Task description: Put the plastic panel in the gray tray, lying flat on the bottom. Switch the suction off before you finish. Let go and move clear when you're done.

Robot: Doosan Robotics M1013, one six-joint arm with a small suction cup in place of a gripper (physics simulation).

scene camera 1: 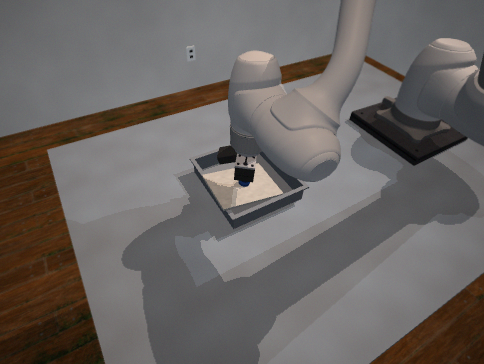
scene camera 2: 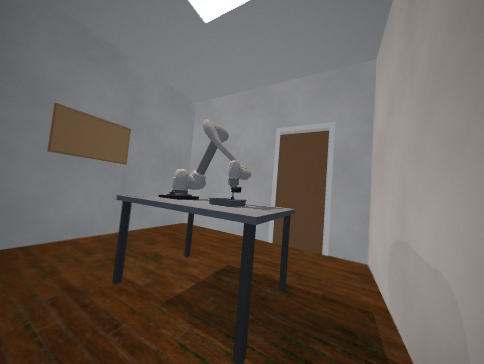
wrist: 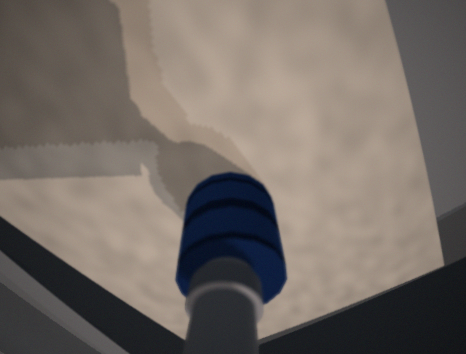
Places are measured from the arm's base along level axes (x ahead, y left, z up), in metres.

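Where they show: end effector, tool point: (scene camera 1: 244,185) (wrist: 231,198); arm's base, origin of the base link: (scene camera 1: 411,122) (scene camera 2: 179,195).
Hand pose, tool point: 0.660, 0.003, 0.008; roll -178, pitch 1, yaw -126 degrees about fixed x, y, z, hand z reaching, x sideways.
Note:
Things, the pixels of their centre, and the offset from my tool point, as dx, dy, dz.
- beige plastic panel, body centre: (wrist: 214,199) (scene camera 1: 242,185) +0.006, +0.003, +0.007
- gray tray, body centre: (wrist: 320,199) (scene camera 1: 246,178) (scene camera 2: 228,202) -0.025, -0.028, -0.010
The beige plastic panel (scene camera 1: 267,187) (wrist: 320,150) is inside the gray tray (scene camera 1: 270,209) (scene camera 2: 227,202) (wrist: 430,310), within its walls. It looks nearly flat. Whether its whole underside rests on the tray bottom is hidden. The blue suction cup (scene camera 1: 244,183) (scene camera 2: 232,198) (wrist: 231,200) points down and touches the panel's upper face near its middle, shut on the panel. The wrist view shows dark tray walls close beyond the panel's lower edges and a gray surface beyond its right edge. The panel cannot be made out in scene camera 2.
The tray stands on the gray table (scene camera 1: 115,180) (scene camera 2: 190,208). The arm's dark base plate (scene camera 1: 415,150) (scene camera 2: 172,196) is at the table's back right in scene camera 1. The arm's wrist and a black block (scene camera 1: 226,154) hang over the tray's back side.

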